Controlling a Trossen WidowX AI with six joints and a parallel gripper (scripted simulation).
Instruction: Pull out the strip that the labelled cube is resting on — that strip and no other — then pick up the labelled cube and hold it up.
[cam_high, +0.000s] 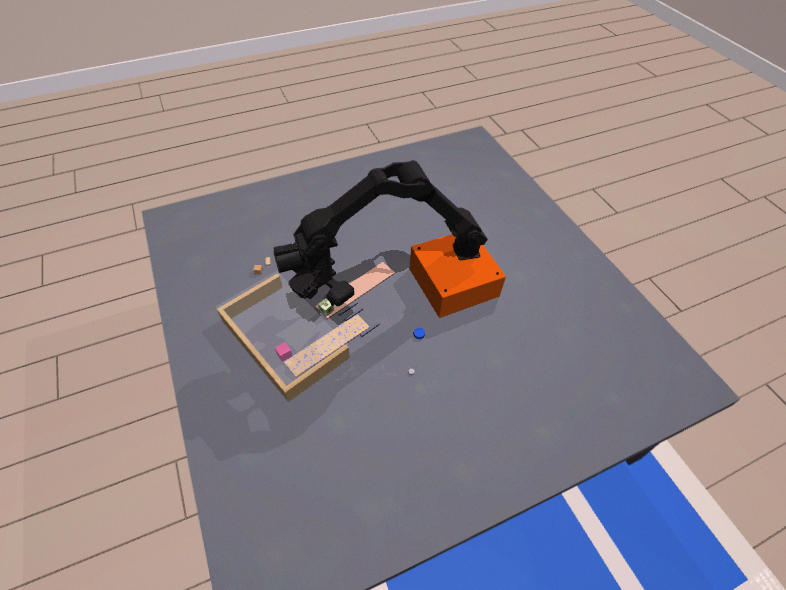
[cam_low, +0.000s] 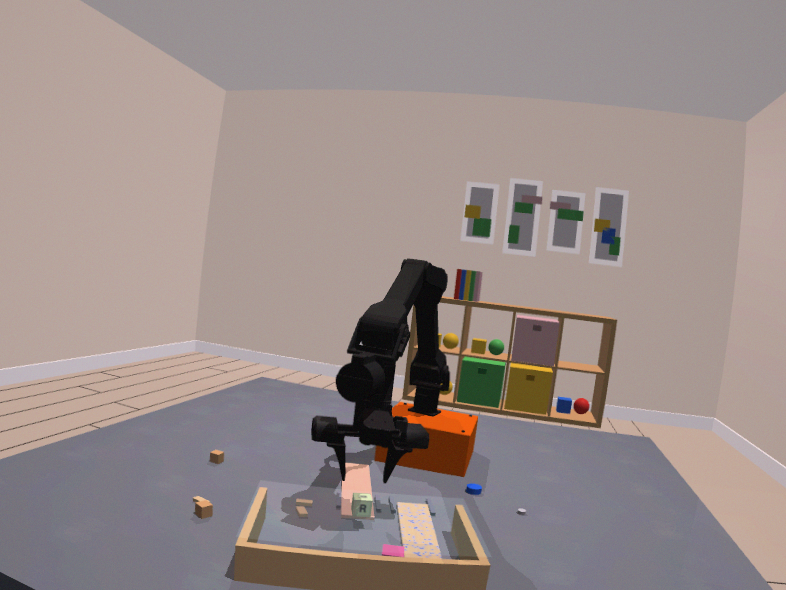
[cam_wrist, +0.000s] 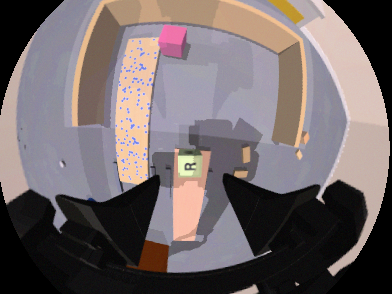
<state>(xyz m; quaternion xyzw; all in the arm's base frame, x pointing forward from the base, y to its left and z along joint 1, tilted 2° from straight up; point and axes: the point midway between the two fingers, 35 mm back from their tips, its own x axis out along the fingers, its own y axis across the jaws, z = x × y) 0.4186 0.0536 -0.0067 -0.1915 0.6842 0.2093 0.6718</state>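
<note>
Now: the labelled cube 40 mm below my gripper tip. The rest, counted from my gripper tip: pink cube 130 mm ahead, 110 mm to the left, 50 mm below; then blue disc 230 mm behind, 130 mm to the left, 60 mm below; then small white disc 180 mm behind, 240 mm to the left, 60 mm below.
</note>
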